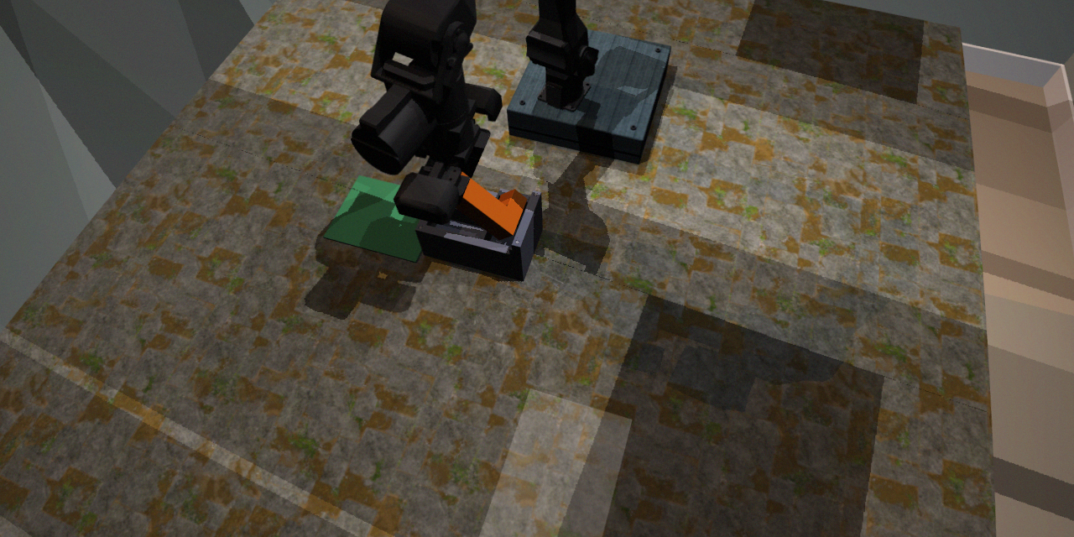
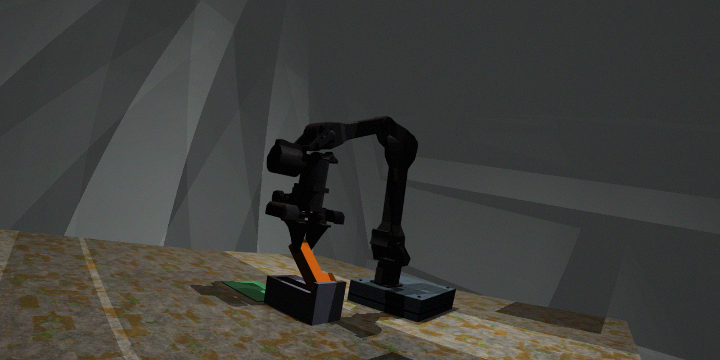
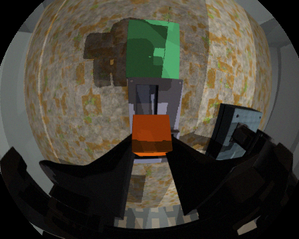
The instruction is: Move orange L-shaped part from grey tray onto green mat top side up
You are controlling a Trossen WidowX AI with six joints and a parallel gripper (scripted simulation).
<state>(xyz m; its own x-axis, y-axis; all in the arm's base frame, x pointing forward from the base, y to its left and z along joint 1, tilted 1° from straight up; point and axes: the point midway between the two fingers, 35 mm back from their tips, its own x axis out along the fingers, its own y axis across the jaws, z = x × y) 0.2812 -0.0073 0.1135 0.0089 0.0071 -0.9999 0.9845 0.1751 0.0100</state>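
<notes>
Now: the green mat 15 cm below my gripper tip, 14 cm to the right of it and 1 cm ahead of it. From my gripper tip the other things lie so: orange L-shaped part (3 cm to the left, 3 cm below, 2 cm behind).
</notes>
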